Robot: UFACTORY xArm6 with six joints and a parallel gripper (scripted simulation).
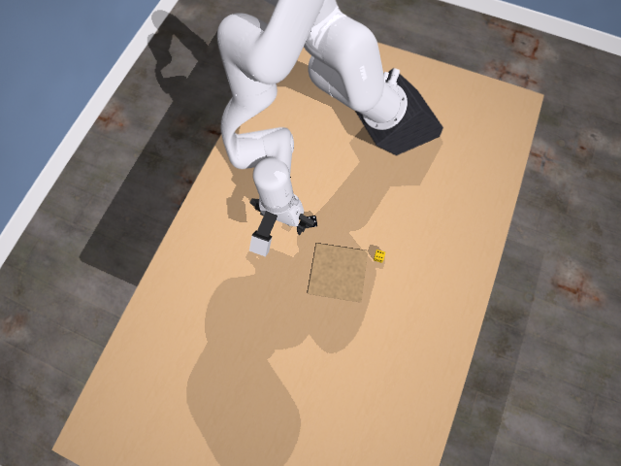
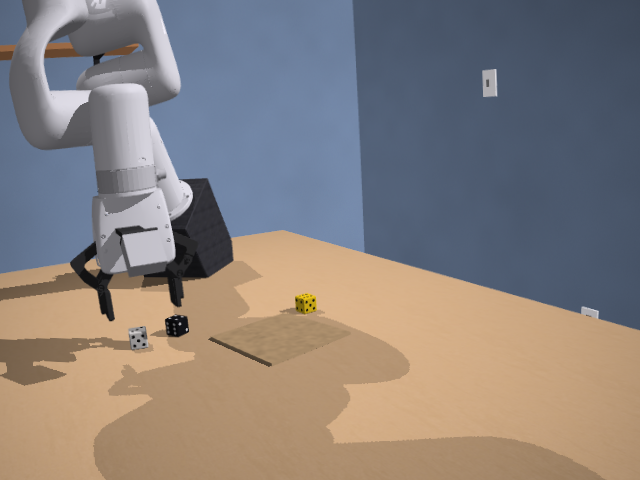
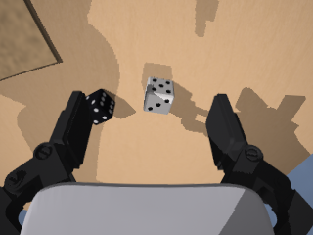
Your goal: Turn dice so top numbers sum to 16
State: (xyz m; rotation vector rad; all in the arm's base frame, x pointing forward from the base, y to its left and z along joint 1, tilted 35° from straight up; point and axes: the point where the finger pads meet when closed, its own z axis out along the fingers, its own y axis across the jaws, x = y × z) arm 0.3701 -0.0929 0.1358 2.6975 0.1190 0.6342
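Right now the white die is 6 cm below my hand, 3 cm behind it and 1 cm to the right of it. Also, from my hand: tan mat 17 cm to the left, 7 cm below, 6 cm ahead; yellow die 26 cm to the left, 6 cm below, 2 cm behind; black die 6 cm to the left, 6 cm below, 5 cm behind.
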